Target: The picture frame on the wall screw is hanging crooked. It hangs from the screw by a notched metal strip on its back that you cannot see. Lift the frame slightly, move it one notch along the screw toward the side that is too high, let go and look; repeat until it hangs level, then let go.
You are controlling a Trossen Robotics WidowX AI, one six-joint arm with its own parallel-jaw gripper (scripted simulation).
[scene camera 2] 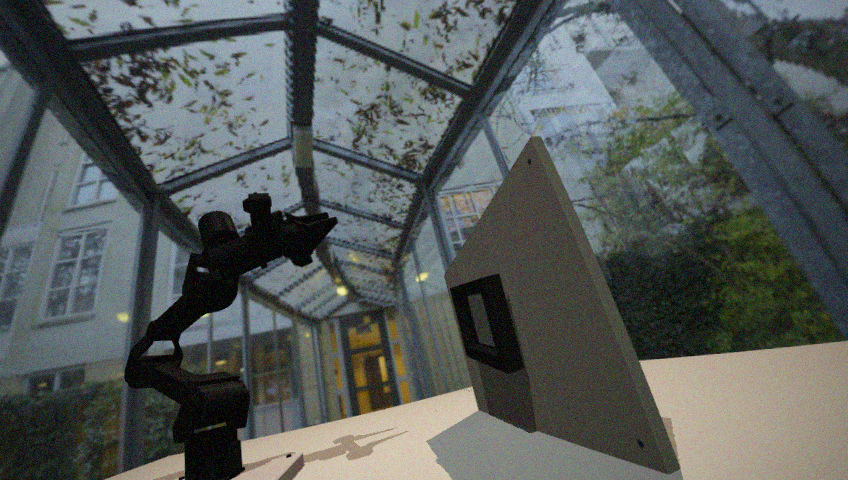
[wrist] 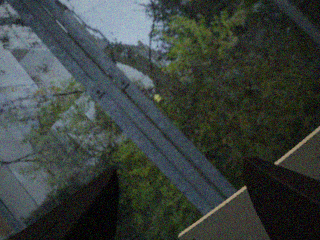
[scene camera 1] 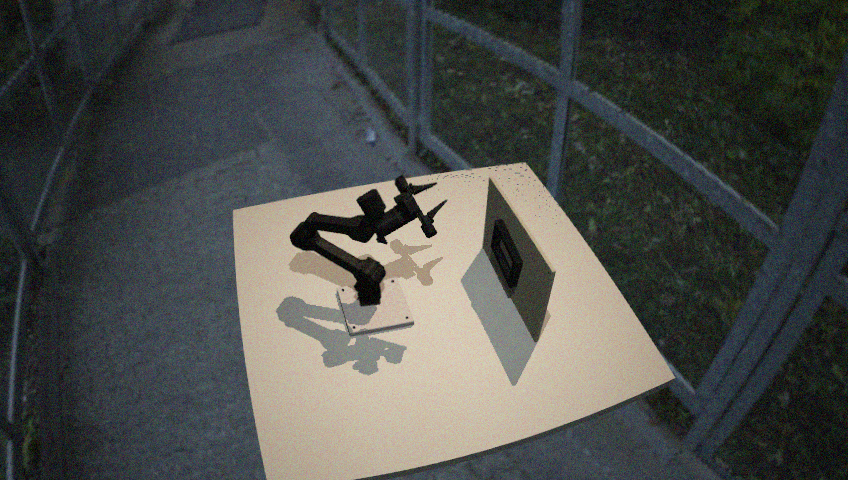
The pictures show: the gripper and a black picture frame.
The gripper also shows in the wrist view and in scene camera 1.
